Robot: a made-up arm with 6 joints. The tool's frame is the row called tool.
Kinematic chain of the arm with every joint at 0, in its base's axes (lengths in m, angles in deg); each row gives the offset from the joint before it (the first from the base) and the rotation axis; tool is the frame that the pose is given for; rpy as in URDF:
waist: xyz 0 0 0.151 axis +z
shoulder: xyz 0 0 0 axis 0.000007 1 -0.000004
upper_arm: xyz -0.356 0 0.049 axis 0.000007 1 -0.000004
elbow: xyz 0.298 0 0.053 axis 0.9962 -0.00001 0.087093
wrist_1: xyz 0 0 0 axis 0.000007 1 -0.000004
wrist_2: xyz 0.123 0 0.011 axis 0.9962 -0.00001 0.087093
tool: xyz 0 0 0 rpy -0.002 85.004 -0.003
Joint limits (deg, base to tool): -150..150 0..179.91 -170..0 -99.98..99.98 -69.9..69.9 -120..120
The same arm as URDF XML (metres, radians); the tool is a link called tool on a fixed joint. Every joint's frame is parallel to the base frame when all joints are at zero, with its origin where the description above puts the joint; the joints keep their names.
<robot name="arm">
  <joint name="waist" type="revolute">
    <parent link="base_link"/>
    <child link="link1"/>
    <origin xyz="0 0 0.151"/>
    <axis xyz="0 0 1"/>
    <limit lower="-2.618" upper="2.618"/>
  </joint>
  <joint name="shoulder" type="revolute">
    <parent link="link1"/>
    <child link="link2"/>
    <origin xyz="0 0 0"/>
    <axis xyz="0 1 0"/>
    <limit lower="0" upper="3.14"/>
  </joint>
  <joint name="upper_arm" type="revolute">
    <parent link="link2"/>
    <child link="link3"/>
    <origin xyz="-0.356 0 0.049"/>
    <axis xyz="0 1 0"/>
    <limit lower="-2.9671" upper="0"/>
  </joint>
  <joint name="elbow" type="revolute">
    <parent link="link3"/>
    <child link="link4"/>
    <origin xyz="0.298 0 0.053"/>
    <axis xyz="0.9962 0 0.0871"/>
    <limit lower="-1.745" upper="1.745"/>
  </joint>
  <joint name="wrist_1" type="revolute">
    <parent link="link4"/>
    <child link="link5"/>
    <origin xyz="0 0 0"/>
    <axis xyz="0 1 0"/>
    <limit lower="-1.22" upper="1.22"/>
  </joint>
  <joint name="wrist_2" type="revolute">
    <parent link="link5"/>
    <child link="link6"/>
    <origin xyz="0.123 0 0.011"/>
    <axis xyz="0.9962 0 0.0871"/>
    <limit lower="-2.0944" upper="2.0944"/>
  </joint>
  <joint name="tool_joint" type="fixed">
    <parent link="link6"/>
    <child link="tool"/>
    <origin xyz="0 0 0" rpy="0 1.4836 -0.0001"/>
  </joint>
  <link name="base_link"/>
  <link name="link1"/>
  <link name="link2"/>
  <link name="link3"/>
  <link name="link4"/>
  <link name="link5"/>
  <link name="link6"/>
  <link name="tool"/>
</robot>

